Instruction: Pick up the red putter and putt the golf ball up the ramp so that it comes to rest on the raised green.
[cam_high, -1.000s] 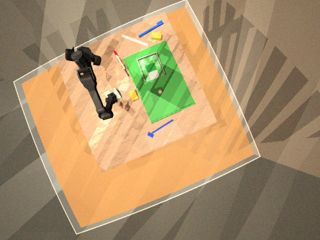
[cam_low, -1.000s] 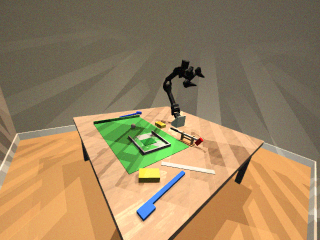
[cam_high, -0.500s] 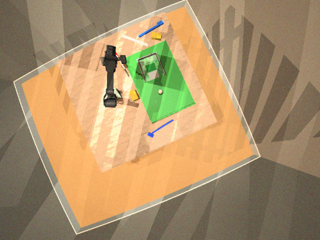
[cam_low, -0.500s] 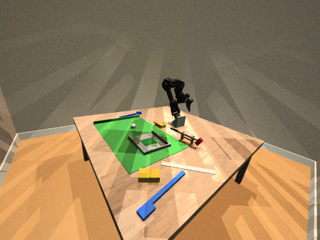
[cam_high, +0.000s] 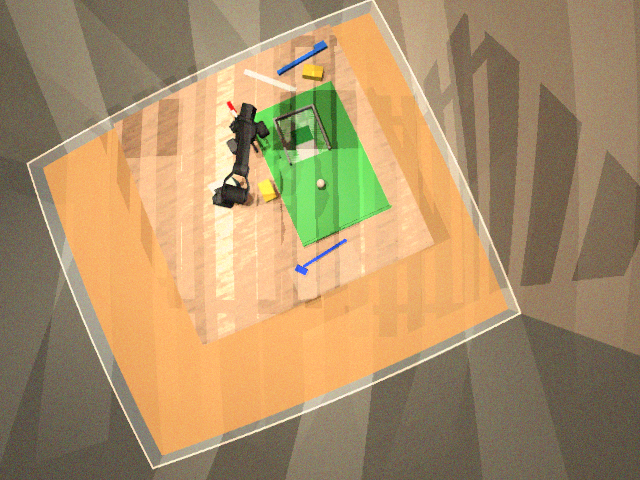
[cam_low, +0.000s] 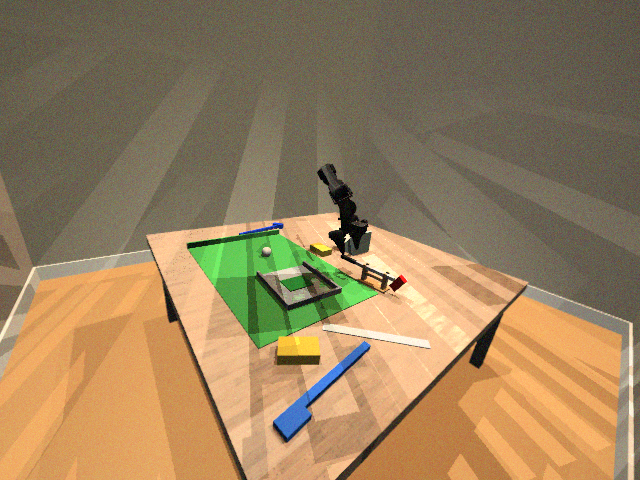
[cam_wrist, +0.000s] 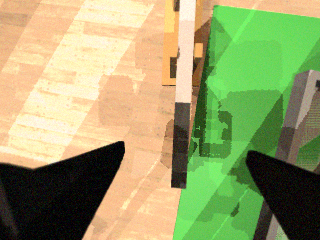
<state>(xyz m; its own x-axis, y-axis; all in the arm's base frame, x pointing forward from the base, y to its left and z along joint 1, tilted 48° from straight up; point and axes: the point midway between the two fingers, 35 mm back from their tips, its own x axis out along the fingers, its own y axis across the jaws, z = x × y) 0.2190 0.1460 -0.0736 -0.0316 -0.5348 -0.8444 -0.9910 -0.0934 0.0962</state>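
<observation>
My gripper tip is now 2 cm past the red putter, 11 cm to the right of it and 4 cm above it. Round my gripper tip: white golf ball 23 cm ahead, 30 cm to the right, 7 cm below; then green mat 26 cm ahead, 18 cm to the right, 9 cm below; then wooden stand 2 cm behind, 13 cm to the left, 6 cm below.
</observation>
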